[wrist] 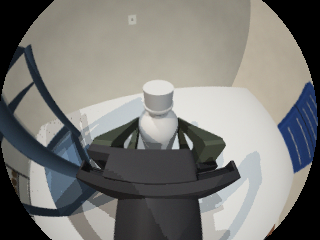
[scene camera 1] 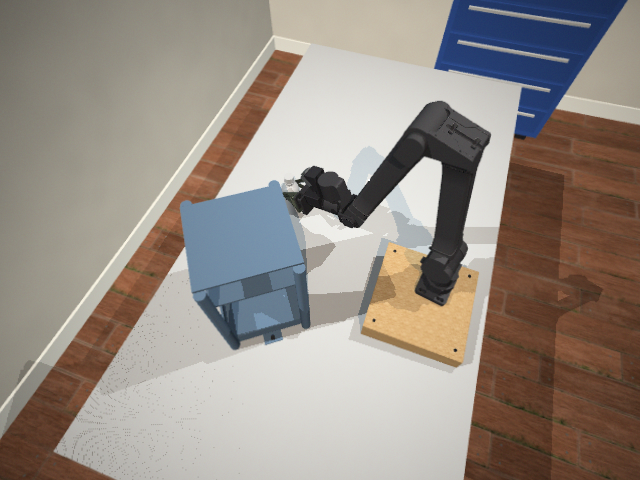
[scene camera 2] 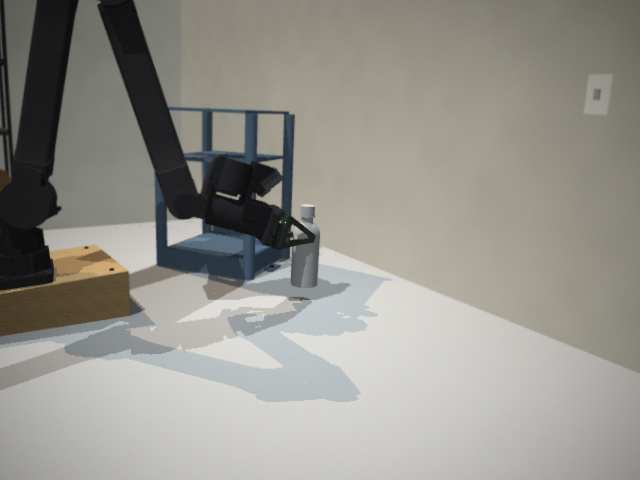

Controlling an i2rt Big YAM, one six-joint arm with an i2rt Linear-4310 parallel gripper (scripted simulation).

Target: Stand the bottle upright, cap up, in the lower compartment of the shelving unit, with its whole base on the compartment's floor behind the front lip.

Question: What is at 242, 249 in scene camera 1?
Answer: A shelving unit.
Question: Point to a grey bottle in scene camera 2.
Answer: At 304, 265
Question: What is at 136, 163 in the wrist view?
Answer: The gripper.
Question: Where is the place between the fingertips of the gripper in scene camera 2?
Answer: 310, 235
